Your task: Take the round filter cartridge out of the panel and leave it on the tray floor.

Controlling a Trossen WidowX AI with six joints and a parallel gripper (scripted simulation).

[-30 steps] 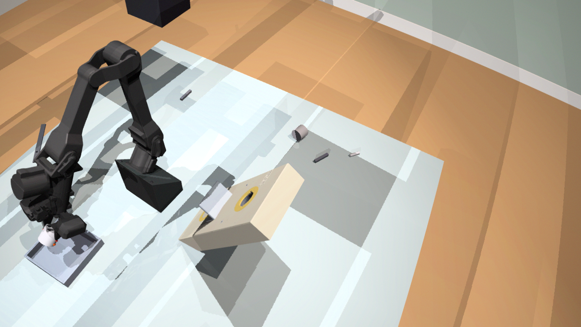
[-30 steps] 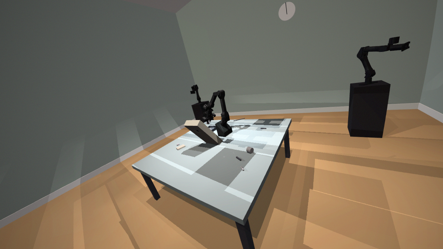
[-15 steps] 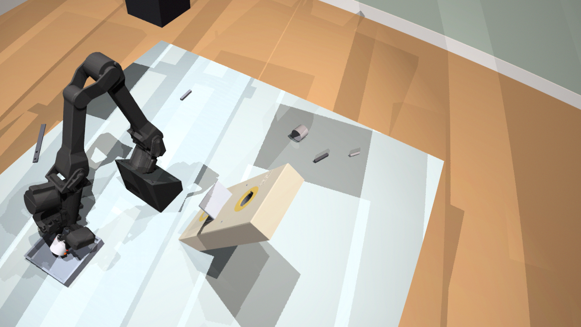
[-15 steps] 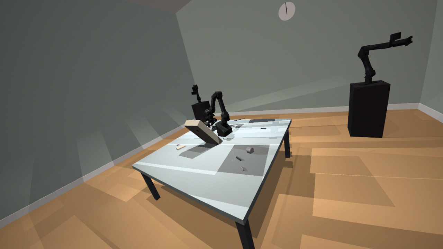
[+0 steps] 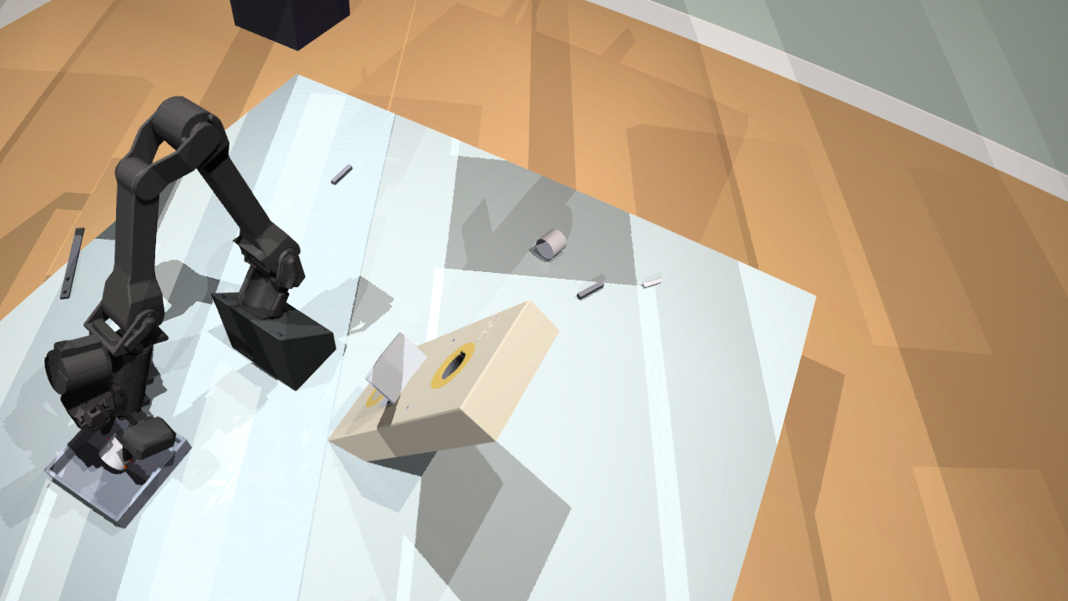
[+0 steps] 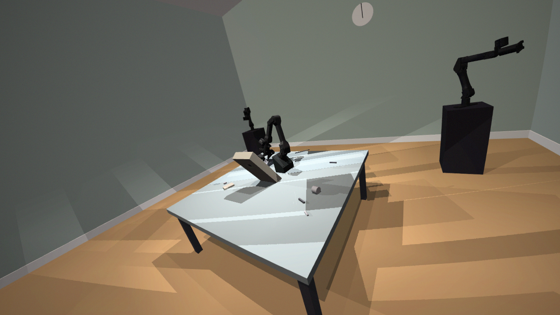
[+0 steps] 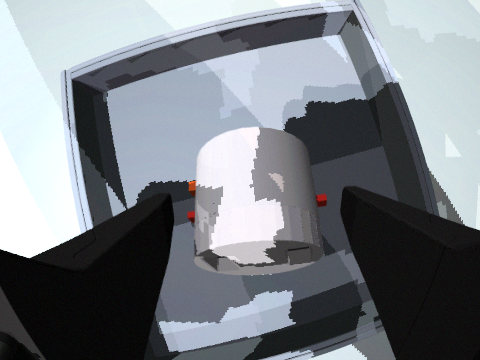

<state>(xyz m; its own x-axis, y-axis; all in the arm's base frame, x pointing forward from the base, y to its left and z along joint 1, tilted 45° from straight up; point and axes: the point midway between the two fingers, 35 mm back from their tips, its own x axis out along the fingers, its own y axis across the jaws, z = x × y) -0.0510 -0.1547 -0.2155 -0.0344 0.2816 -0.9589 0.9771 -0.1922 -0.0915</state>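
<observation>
Now: the round filter cartridge 10 mm to the left of my gripper tip and 10 mm below it. From my gripper tip the other things lie so: beige service panel (380 mm ahead, 290 mm to the left, 110 mm above); tray (10 mm to the right, 40 mm below).
</observation>
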